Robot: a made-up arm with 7 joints. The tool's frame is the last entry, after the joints.
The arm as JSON. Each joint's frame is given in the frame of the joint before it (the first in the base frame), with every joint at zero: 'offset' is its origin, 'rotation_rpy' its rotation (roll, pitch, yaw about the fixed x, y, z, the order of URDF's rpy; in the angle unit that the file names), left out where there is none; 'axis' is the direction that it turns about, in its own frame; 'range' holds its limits. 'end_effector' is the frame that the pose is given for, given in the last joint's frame.
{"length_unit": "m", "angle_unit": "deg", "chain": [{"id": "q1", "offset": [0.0, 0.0, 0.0], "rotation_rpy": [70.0, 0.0, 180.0], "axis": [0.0, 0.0, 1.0], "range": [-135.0, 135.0]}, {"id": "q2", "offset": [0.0, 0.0, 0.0], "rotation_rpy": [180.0, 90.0, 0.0], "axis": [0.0, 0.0, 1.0], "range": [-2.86, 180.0]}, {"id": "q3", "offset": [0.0, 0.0, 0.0], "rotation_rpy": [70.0, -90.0, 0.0], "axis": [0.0, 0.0, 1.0], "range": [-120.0, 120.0]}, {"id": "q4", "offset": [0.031, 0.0, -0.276], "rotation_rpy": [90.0, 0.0, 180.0], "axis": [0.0, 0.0, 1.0], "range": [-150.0, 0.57]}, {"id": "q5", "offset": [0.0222, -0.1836, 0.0], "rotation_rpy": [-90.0, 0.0, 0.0], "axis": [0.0, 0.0, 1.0], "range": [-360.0, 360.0]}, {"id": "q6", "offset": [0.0, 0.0, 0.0], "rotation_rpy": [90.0, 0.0, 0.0], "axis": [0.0, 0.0, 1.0], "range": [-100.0, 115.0]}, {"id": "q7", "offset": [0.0, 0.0, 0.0], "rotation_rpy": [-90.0, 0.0, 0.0], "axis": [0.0, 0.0, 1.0], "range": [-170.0, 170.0]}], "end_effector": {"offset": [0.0, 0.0, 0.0], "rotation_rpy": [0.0, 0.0, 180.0]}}
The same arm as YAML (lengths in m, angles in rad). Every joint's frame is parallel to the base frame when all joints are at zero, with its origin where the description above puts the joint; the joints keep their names.
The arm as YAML. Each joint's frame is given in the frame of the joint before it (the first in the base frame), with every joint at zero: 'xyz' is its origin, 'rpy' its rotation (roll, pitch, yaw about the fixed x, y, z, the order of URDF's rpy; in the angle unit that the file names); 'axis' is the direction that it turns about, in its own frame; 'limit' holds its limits. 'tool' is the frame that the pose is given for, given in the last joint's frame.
units:
  length: m
  angle: rad
joints:
  - name: q1
    type: revolute
    origin:
      xyz: [0.0, 0.0, 0.0]
      rpy: [0.0, 0.0, 0.0]
    axis: [0.0, 0.9397, 0.342]
    limit:
      lower: -2.3562
      upper: 2.3562
  - name: q2
    type: revolute
    origin:
      xyz: [0.0, 0.0, 0.0]
      rpy: [0.0, 0.0, 0.0]
    axis: [1.0, 0.0, 0.0]
    limit:
      lower: -0.0499
      upper: 3.1416
  - name: q3
    type: revolute
    origin:
      xyz: [0.0, 0.0, 0.0]
      rpy: [0.0, 0.0, 0.0]
    axis: [0.0, 0.0, 1.0]
    limit:
      lower: -2.0944
      upper: 2.0944
  - name: q4
    type: revolute
    origin:
      xyz: [0.031, 0.0, -0.276]
      rpy: [0.0, 0.0, 0.0]
    axis: [0.0, 1.0, 0.0]
    limit:
      lower: -2.618
      upper: 0.0099
  - name: q5
    type: revolute
    origin:
      xyz: [-0.0222, 0.0, -0.1836]
      rpy: [0.0, 0.0, 0.0]
    axis: [0.0, 0.0, 1.0]
    limit:
      lower: -6.2832
      upper: 6.2832
  - name: q6
    type: revolute
    origin:
      xyz: [0.0, 0.0, 0.0]
      rpy: [0.0, 0.0, 0.0]
    axis: [0.0, 1.0, 0.0]
    limit:
      lower: -1.7453
      upper: 2.0071
  - name: q7
    type: revolute
    origin:
      xyz: [0.0, 0.0, 0.0]
      rpy: [0.0, 0.0, 0.0]
    axis: [0.0, 0.0, 1.0]
    limit:
      lower: -2.9671
      upper: 2.9671
tool:
  origin:
    xyz: [0.0, 0.0, 0.0]
    rpy: [0.0, 0.0, 0.0]

